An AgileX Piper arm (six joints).
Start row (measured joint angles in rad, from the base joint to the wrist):
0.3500 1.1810 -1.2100 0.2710 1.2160 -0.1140
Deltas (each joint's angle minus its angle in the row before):
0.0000 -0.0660 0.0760 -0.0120 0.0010 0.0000
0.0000 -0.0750 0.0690 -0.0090 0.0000 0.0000
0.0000 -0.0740 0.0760 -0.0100 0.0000 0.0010
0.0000 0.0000 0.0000 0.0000 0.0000 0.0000
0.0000 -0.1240 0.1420 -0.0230 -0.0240 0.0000
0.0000 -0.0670 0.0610 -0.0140 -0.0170 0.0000
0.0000 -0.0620 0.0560 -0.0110 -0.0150 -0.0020
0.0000 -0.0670 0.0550 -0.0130 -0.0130 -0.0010
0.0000 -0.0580 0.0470 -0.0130 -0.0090 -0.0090
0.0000 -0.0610 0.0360 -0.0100 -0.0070 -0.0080
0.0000 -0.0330 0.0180 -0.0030 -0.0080 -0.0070
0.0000 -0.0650 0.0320 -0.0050 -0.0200 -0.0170
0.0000 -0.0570 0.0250 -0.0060 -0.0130 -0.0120
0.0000 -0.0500 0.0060 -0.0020 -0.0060 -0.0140
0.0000 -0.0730 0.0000 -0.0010 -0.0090 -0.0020
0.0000 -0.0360 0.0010 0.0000 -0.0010 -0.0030
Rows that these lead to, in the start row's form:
0.3500 1.1150 -1.1340 0.2590 1.2170 -0.1140
0.3500 1.0400 -1.0650 0.2500 1.2170 -0.1140
0.3500 0.9660 -0.9890 0.2400 1.2170 -0.1130
0.3500 0.9660 -0.9890 0.2400 1.2170 -0.1130
0.3500 0.8420 -0.8470 0.2170 1.1930 -0.1130
0.3500 0.7750 -0.7860 0.2030 1.1760 -0.1130
0.3500 0.7130 -0.7300 0.1920 1.1610 -0.1150
0.3500 0.6460 -0.6750 0.1790 1.1480 -0.1160
0.3500 0.5880 -0.6280 0.1660 1.1390 -0.1250
0.3500 0.5270 -0.5920 0.1560 1.1320 -0.1330
0.3500 0.4940 -0.5740 0.1530 1.1240 -0.1400
0.3500 0.4290 -0.5420 0.1480 1.1040 -0.1570
0.3500 0.3720 -0.5170 0.1420 1.0910 -0.1690
0.3500 0.3220 -0.5110 0.1400 1.0850 -0.1830
0.3500 0.2490 -0.5110 0.1390 1.0760 -0.1850
0.3500 0.2130 -0.5100 0.1390 1.0750 -0.1880

